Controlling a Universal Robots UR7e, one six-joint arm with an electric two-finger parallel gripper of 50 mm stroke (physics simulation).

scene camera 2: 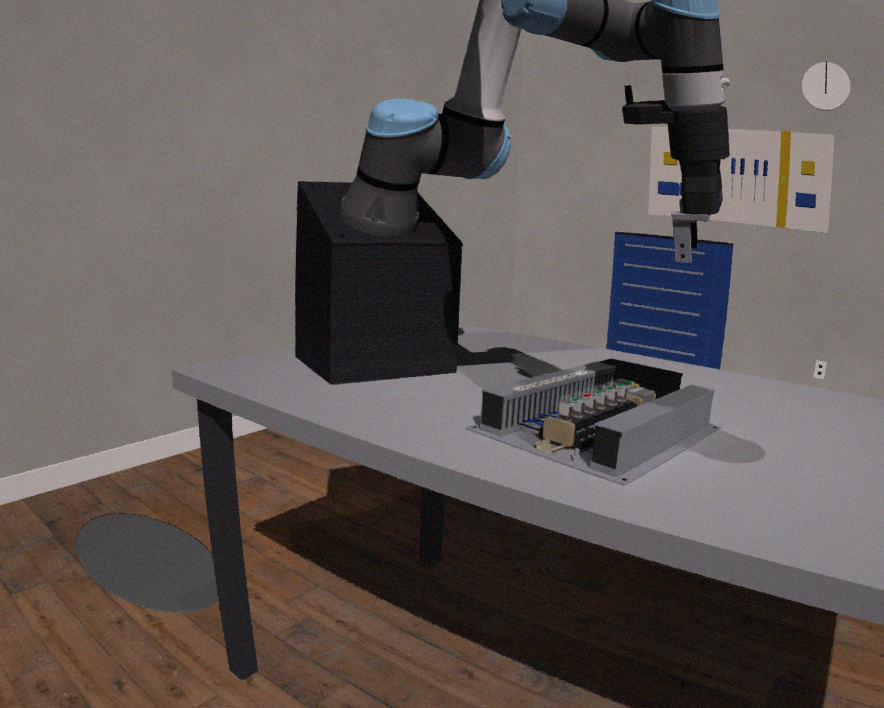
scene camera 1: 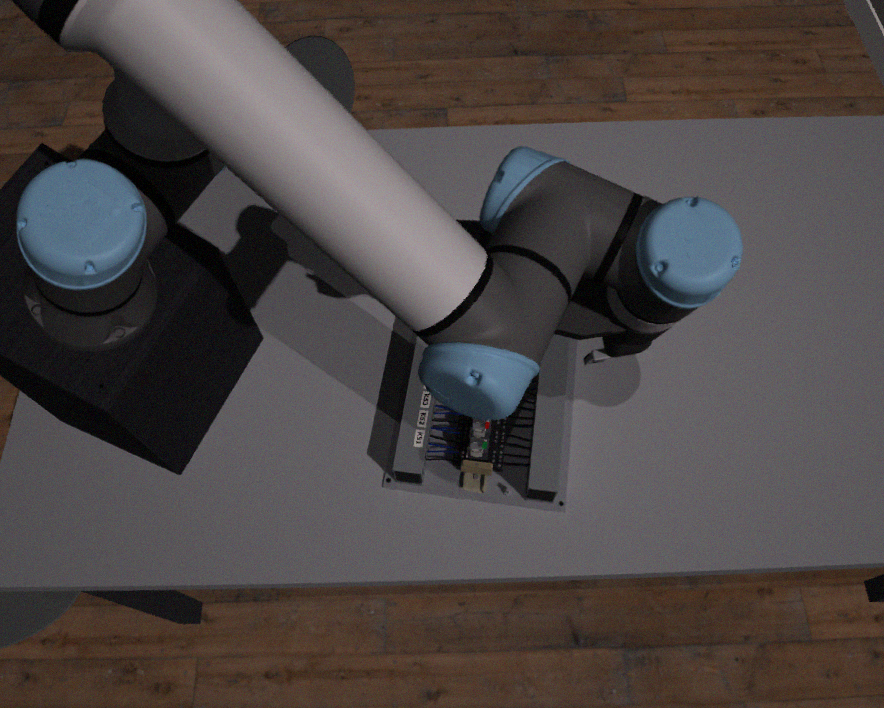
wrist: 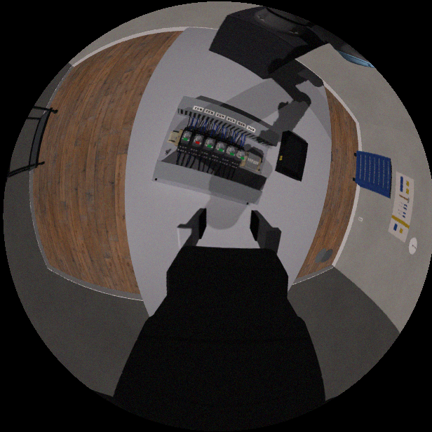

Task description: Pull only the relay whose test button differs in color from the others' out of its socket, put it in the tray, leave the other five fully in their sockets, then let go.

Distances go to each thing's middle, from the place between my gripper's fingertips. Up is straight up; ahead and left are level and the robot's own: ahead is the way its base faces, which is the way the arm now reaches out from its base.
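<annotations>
Beige end block (scene camera 2: 562, 432): 25 cm below my hand, 12 cm behind it and 9 cm to the right of it. Mounting plate (wrist: 241, 175): 28 cm below my hand, 12 cm behind it and 2 cm to the left of it.
</annotations>
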